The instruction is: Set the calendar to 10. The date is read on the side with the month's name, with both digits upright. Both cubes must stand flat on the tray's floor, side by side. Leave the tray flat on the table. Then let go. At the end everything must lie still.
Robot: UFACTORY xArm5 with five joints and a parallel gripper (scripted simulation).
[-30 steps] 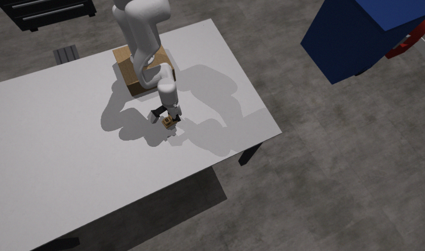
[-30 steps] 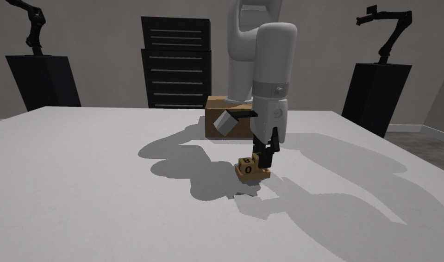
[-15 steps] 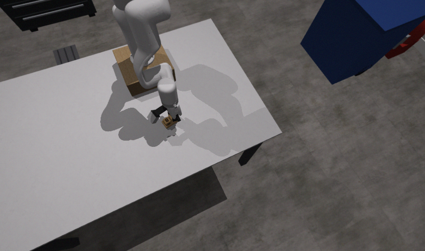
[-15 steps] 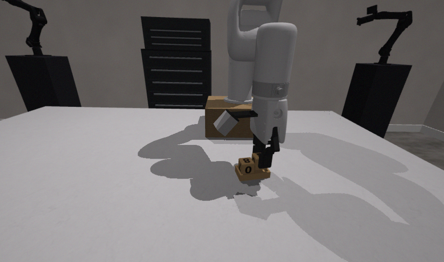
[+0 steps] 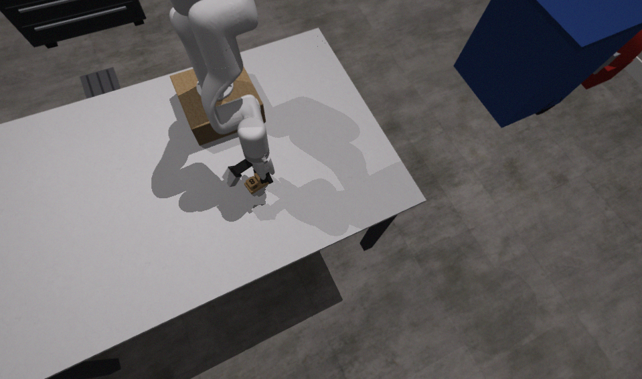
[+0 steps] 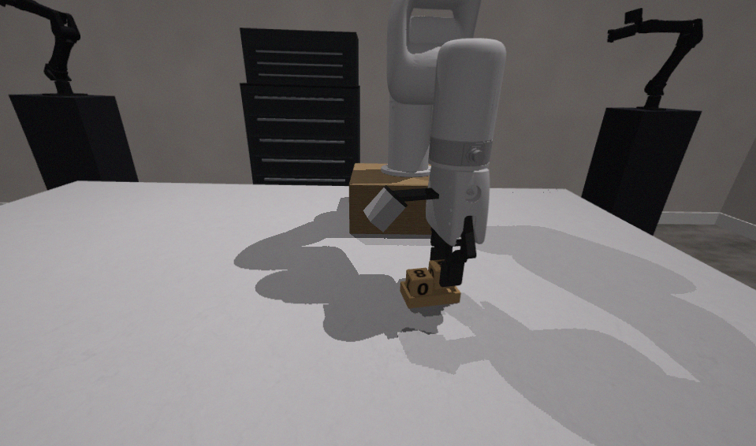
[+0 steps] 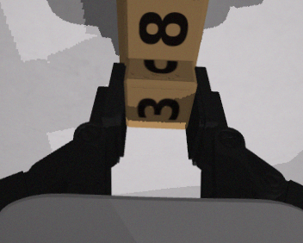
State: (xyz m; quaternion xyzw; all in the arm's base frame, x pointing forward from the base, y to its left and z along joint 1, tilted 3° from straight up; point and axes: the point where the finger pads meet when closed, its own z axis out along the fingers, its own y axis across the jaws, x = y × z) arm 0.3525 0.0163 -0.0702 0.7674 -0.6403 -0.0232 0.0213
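Now: hand 2 cm to the left of the wooden calendar tray and 4 cm above it.
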